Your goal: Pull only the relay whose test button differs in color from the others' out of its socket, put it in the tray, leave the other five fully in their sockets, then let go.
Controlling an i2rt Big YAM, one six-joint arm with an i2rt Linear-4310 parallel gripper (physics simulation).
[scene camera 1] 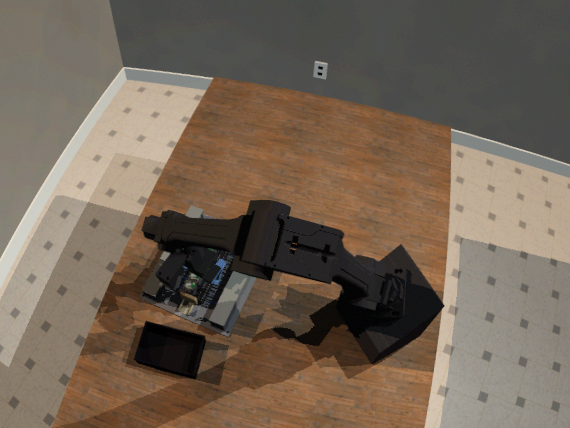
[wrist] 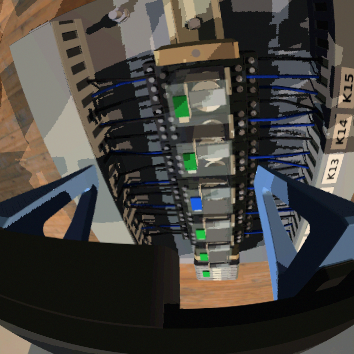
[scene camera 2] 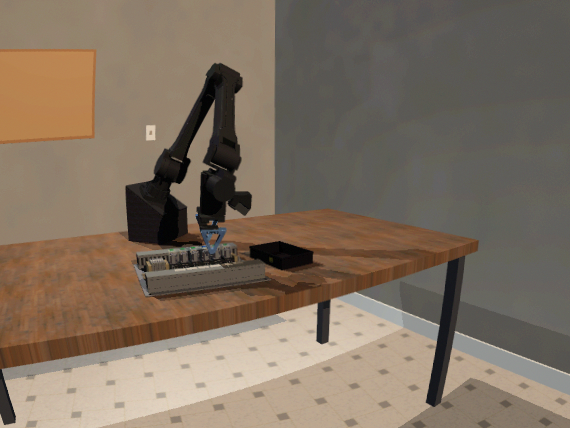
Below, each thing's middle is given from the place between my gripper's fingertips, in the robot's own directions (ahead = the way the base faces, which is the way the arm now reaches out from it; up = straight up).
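The tan end block [wrist: 220, 48] is what I measure from: my gripper is 6 cm to the right of it, 4 cm above it and 3 cm short of it.
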